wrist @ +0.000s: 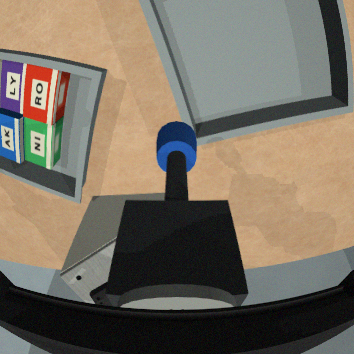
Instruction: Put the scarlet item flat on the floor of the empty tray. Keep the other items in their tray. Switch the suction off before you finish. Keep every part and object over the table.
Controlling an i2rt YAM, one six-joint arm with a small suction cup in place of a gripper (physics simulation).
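Frame: origin at the arm's base, x back, y right, z up, level; millimetres.
Where they show: hand, tool point: [175, 139].
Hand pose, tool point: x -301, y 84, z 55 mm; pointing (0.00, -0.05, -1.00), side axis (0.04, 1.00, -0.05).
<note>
After its pixels a point has its place.
The scarlet item, a red box [39, 94] {x -323, y -109, z -60 mm} labelled RO, stands in the grey tray [96, 97] {x -307, y -19, z -55 mm} at the left, behind a green box [37, 142] {x -247, y -142, z -64 mm} labelled NI and beside a purple box [12, 86] {x -345, y -164, z -67 mm} labelled LY. A blue box [7, 137] {x -268, y -195, z -52 mm} labelled AK is at the tray's left part, cut off by the view's edge. The empty grey tray [240, 65] {x -334, y 164, z -100 mm} is at the upper right; its far part is out of view. My suction cup [176, 146], blue on a black stem, bears nothing. In the view it lies between the two trays, by the empty tray's near left corner.
The tan table top [135, 165] {x -174, y 5, z -103 mm} shows between and in front of the trays. Its curved edge runs across the lower part of the view, with grey floor [280, 280] beyond it. A grey metal arm part [95, 250] {x -110, y -44, z 26 mm} shows at the lower left.
</note>
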